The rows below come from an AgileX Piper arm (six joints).
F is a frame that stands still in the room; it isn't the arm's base.
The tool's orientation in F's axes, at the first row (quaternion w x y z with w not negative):
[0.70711, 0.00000, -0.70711, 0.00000]
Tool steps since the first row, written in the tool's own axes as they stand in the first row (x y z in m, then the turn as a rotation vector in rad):
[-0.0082, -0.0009, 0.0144, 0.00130, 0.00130, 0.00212]
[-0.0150, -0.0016, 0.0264, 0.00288, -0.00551, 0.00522]
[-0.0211, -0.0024, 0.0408, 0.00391, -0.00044, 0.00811]
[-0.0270, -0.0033, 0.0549, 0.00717, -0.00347, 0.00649]
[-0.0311, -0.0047, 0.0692, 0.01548, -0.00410, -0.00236]
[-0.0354, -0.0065, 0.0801, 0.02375, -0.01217, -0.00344]
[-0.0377, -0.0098, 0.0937, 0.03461, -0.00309, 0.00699]
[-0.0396, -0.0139, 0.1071, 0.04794, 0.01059, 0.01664]
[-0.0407, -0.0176, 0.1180, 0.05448, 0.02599, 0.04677]
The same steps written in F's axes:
[-0.0144, -0.0009, -0.0082, -0.00212, 0.00130, 0.00130]
[-0.0264, -0.0016, -0.0150, -0.00522, -0.00551, 0.00288]
[-0.0408, -0.0024, -0.0211, -0.00811, -0.00044, 0.00391]
[-0.0549, -0.0033, -0.0270, -0.00649, -0.00347, 0.00717]
[-0.0692, -0.0047, -0.0311, 0.00236, -0.00410, 0.01548]
[-0.0801, -0.0065, -0.0354, 0.00344, -0.01217, 0.02375]
[-0.0937, -0.0098, -0.0377, -0.00699, -0.00309, 0.03461]
[-0.1071, -0.0139, -0.0396, -0.01664, 0.01059, 0.04794]
[-0.1180, -0.0176, -0.0407, -0.04677, 0.02599, 0.05448]

